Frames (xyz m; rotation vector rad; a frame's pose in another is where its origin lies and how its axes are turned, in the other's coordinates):
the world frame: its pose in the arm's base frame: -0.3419 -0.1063 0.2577 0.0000 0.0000 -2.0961
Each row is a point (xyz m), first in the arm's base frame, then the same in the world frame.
Working: the arm's base frame: its pose in the world frame: -0.2634 0.2425 -0.2577 0.0000 0.0000 2.0961

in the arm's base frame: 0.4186 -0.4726 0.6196
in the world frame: -0.0645 0.8417 0.3619
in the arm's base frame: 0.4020 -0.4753 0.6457
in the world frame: -0.0538 0.8286 0.3880
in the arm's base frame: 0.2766 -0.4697 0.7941
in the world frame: 0.0042 0.7173 0.5364
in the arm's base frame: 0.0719 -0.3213 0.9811
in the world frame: -0.0215 0.4658 0.7234
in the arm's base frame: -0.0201 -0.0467 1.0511
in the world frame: -0.2129 0.2485 0.7934
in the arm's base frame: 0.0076 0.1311 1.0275
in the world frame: -0.3807 0.1833 0.7698
